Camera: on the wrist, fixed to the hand. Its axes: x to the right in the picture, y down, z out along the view.
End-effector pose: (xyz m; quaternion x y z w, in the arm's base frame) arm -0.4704 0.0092 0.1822 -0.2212 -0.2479 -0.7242 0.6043
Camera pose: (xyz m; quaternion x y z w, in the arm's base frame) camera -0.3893 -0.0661 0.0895 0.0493 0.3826 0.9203 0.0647
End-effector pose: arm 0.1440 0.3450 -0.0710 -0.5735 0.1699 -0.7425 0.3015
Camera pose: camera 0.0547 0.2801 -0.1640 0.5927 0.2903 0.7033 0.2642
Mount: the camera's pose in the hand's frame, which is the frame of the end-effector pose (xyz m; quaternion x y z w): -0.0137 0.0824 -0.1177 0.0048 -0.0794 -0.6754 0.7331
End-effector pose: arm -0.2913 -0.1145 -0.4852 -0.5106 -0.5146 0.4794 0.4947
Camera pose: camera -0.1697 -0.1280 -0.5617 0.0137 -0.7591 0.0603 0.6480
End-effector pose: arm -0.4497 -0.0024 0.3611 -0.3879 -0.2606 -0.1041 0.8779
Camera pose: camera -0.3852 -0.0334 0.2358 -0.1124 -0.5233 -0.6372 0.5545
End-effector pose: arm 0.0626 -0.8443 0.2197 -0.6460 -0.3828 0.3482 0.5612
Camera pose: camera 0.1683 -0.9167 0.1533 -0.1847 -0.7598 -0.0706 0.6193
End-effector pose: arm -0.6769 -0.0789 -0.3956 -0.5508 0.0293 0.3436 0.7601
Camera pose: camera -0.6937 -0.1736 -0.5032 -0.3927 -0.4092 -0.2179 0.7943
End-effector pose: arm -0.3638 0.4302 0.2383 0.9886 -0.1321 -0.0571 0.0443
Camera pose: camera -0.3834 0.3632 0.3646 -0.8097 -0.5671 0.1496 0.0213
